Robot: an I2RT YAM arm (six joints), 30 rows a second.
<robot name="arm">
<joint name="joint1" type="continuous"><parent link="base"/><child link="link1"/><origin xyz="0 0 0.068" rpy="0 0 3.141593"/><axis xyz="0 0 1"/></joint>
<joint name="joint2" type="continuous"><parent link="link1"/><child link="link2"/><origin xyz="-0.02 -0.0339 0.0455" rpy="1.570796 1.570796 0"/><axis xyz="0 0 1"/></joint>
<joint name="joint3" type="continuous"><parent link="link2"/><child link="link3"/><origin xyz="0 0.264 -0.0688" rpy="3.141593 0 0"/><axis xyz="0 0 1"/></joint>
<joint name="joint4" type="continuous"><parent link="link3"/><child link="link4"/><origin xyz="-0.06 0.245 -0.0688" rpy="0 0 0"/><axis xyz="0 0 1"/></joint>
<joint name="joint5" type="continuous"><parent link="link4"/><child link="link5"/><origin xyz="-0.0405 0.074 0.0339" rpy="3.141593 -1.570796 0"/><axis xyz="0 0 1"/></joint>
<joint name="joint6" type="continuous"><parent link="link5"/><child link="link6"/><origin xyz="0 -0.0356 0.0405" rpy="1.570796 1.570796 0"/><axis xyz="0 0 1"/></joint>
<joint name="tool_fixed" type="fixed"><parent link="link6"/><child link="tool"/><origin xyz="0 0 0" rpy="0 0 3.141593"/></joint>
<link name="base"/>
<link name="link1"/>
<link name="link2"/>
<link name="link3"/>
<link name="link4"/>
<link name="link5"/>
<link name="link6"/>
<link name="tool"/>
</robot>
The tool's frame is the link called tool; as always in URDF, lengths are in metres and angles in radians. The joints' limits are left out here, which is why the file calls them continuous.
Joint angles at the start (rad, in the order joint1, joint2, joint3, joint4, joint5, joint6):
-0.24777 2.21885 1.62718 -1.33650 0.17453 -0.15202
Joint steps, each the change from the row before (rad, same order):
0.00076 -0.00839 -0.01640 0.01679 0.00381 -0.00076
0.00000 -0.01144 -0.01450 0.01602 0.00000 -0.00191
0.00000 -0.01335 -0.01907 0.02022 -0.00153 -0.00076
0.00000 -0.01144 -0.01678 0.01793 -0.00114 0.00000
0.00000 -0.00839 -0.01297 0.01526 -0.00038 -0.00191
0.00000 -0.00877 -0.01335 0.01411 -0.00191 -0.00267
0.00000 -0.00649 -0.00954 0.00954 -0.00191 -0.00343
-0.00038 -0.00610 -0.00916 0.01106 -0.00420 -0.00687
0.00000 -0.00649 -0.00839 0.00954 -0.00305 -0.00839
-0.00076 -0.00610 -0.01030 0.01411 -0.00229 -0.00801
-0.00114 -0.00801 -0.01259 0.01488 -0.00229 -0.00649
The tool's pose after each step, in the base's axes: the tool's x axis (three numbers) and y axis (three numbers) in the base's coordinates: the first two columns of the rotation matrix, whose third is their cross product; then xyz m. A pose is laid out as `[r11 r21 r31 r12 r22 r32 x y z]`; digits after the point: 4 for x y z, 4 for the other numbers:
[-0.9284 0.0796 0.3630 0.0411 0.9928 -0.1128 0.3635 -0.0982 0.1341]
[-0.9330 0.0789 0.3512 0.0407 0.9926 -0.1148 0.3622 -0.0978 0.1347]
[-0.9379 0.0793 0.3377 0.0422 0.9924 -0.1160 0.3603 -0.0973 0.1349]
[-0.9420 0.0803 0.3258 0.0440 0.9921 -0.1175 0.3587 -0.0969 0.1349]
[-0.9454 0.0793 0.3160 0.0435 0.9920 -0.1187 0.3576 -0.0966 0.1347]
[-0.9485 0.0773 0.3071 0.0427 0.9921 -0.1180 0.3563 -0.0962 0.1346]
[-0.9507 0.0744 0.3011 0.0407 0.9924 -0.1165 0.3553 -0.0959 0.1347]
[-0.9534 0.0684 0.2937 0.0367 0.9930 -0.1121 0.3545 -0.0957 0.1346]
[-0.9560 0.0606 0.2869 0.0304 0.9936 -0.1084 0.3538 -0.0954 0.1348]
[-0.9591 0.0540 0.2780 0.0252 0.9940 -0.1062 0.3530 -0.0954 0.1344]
[-0.9620 0.0493 0.2686 0.0217 0.9943 -0.1045 0.3518 -0.0954 0.1341]

